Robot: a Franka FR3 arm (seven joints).
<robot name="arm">
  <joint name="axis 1" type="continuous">
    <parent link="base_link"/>
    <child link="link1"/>
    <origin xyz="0 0 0.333"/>
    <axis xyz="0 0 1"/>
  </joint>
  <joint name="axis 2" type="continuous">
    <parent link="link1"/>
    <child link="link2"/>
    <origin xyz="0 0 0"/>
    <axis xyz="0 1 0"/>
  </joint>
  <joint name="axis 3" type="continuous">
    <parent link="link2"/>
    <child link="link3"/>
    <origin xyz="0 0 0.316"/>
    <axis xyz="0 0 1"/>
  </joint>
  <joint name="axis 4" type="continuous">
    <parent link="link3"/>
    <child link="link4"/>
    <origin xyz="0.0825 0 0"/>
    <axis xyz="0 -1 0"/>
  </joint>
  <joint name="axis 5" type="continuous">
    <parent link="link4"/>
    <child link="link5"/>
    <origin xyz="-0.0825 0 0.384"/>
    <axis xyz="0 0 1"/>
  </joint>
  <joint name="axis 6" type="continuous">
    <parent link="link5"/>
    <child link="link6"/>
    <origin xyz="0 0 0"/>
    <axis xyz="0 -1 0"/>
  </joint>
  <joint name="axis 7" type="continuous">
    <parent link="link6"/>
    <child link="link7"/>
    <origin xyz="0.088 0 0"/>
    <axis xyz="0 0 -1"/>
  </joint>
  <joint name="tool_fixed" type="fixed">
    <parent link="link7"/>
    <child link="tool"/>
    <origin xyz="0 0 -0.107" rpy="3.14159 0 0"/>
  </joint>
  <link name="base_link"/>
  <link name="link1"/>
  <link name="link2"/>
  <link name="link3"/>
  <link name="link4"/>
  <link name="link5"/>
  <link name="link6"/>
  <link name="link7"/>
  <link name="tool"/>
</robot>
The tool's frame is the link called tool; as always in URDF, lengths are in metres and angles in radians. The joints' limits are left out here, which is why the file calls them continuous.
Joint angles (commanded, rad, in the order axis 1, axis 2, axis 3, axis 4, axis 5, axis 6, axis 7), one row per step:
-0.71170 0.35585 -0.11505 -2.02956 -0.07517 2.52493 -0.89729
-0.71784 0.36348 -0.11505 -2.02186 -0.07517 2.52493 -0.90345
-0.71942 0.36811 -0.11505 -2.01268 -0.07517 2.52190 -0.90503
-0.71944 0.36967 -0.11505 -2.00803 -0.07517 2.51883 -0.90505
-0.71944 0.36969 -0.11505 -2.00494 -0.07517 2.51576 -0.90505
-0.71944 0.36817 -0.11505 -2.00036 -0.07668 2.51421 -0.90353
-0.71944 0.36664 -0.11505 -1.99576 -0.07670 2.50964 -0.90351
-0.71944 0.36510 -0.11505 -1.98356 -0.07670 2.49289 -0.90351
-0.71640 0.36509 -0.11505 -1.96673 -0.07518 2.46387 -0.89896
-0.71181 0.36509 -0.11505 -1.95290 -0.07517 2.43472 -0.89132
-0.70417 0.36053 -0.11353 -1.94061 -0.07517 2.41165 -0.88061
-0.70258 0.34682 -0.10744 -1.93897 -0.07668 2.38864 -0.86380
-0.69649 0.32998 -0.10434 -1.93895 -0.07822 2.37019 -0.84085
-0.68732 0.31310 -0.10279 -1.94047 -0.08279 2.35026 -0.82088
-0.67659 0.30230 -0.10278 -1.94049 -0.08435 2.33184 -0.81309
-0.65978 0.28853 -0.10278 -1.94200 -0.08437 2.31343 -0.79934
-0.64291 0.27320 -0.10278 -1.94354 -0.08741 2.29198 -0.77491
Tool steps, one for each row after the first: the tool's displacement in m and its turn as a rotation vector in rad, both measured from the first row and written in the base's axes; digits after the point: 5 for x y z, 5 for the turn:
-0.00130 -0.00401 -0.00138 -0.00086 0.00152 0.00025
-0.00033 -0.00636 -0.00061 -0.00251 0.00121 0.00032
0.00042 -0.00715 0.00011 -0.00276 0.00143 0.00023
0.00089 -0.00764 0.00111 -0.00289 0.00154 0.00007
0.00186 -0.00858 0.00385 -0.00681 -0.00104 -0.00031
0.00259 -0.00935 0.00631 -0.00803 -0.00204 -0.00057
0.00409 -0.01101 0.01084 -0.00638 0.00050 -0.00165
0.00699 -0.01154 0.01523 0.00227 0.00822 -0.00621
0.00989 -0.01069 0.01837 0.01251 0.01848 -0.01136
0.01501 -0.00795 0.02429 0.01709 0.02126 -0.01458
0.01713 -0.00388 0.03118 0.02390 0.02340 -0.02500
0.01991 0.00102 0.03982 0.02597 0.02087 -0.03940
0.02278 0.00707 0.04767 0.02781 0.02310 -0.04759
0.02598 0.01289 0.05257 0.03226 0.02841 -0.04539
0.03135 0.02180 0.05862 0.03670 0.03092 -0.04399
0.03618 0.03099 0.06531 0.04041 0.03482 -0.05165

